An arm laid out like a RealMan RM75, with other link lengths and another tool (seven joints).
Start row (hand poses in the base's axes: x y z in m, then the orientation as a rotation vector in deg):
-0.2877 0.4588 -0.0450 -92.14 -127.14 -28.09
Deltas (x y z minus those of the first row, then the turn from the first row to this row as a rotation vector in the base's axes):
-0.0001 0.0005 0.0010 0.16 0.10 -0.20
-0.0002 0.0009 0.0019 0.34 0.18 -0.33
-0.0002 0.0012 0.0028 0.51 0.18 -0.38
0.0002 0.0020 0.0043 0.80 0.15 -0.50
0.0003 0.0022 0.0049 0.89 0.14 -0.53
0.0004 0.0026 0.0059 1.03 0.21 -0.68
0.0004 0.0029 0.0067 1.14 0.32 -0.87
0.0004 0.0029 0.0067 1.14 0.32 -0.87
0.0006 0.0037 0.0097 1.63 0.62 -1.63
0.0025 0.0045 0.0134 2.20 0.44 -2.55
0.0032 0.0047 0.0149 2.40 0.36 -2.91
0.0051 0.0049 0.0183 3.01 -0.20 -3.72
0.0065 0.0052 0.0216 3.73 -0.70 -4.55
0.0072 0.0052 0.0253 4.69 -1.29 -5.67
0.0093 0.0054 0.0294 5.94 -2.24 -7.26
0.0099 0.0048 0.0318 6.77 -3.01 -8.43
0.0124 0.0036 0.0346 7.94 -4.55 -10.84
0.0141 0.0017 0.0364 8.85 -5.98 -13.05
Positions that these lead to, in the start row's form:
-0.2878 0.4593 -0.0440 -92.29 -126.83 -28.22
-0.2879 0.4597 -0.0431 -92.34 -126.58 -28.37
-0.2879 0.4600 -0.0422 -92.32 -126.44 -28.56
-0.2875 0.4608 -0.0407 -92.31 -126.21 -28.91
-0.2874 0.4610 -0.0401 -92.30 -126.14 -29.02
-0.2873 0.4614 -0.0391 -92.40 -125.90 -29.15
-0.2873 0.4617 -0.0383 -92.56 -125.62 -29.21
-0.2873 0.4617 -0.0383 -92.56 -125.62 -29.21
-0.2871 0.4625 -0.0353 -93.17 -124.58 -29.64
-0.2852 0.4633 -0.0316 -93.97 -123.71 -30.64
-0.2845 0.4635 -0.0301 -94.29 -123.39 -31.01
-0.2826 0.4637 -0.0267 -94.98 -122.83 -32.36
-0.2812 0.4640 -0.0234 -95.61 -122.14 -33.77
-0.2805 0.4640 -0.0197 -96.45 -121.13 -35.59
-0.2784 0.4642 -0.0156 -97.68 -119.80 -38.14
-0.2778 0.4636 -0.0132 -98.63 -118.90 -40.00
-0.2753 0.4624 -0.0104 -100.85 -117.28 -43.26
-0.2736 0.4605 -0.0086 -102.94 -115.83 -46.10

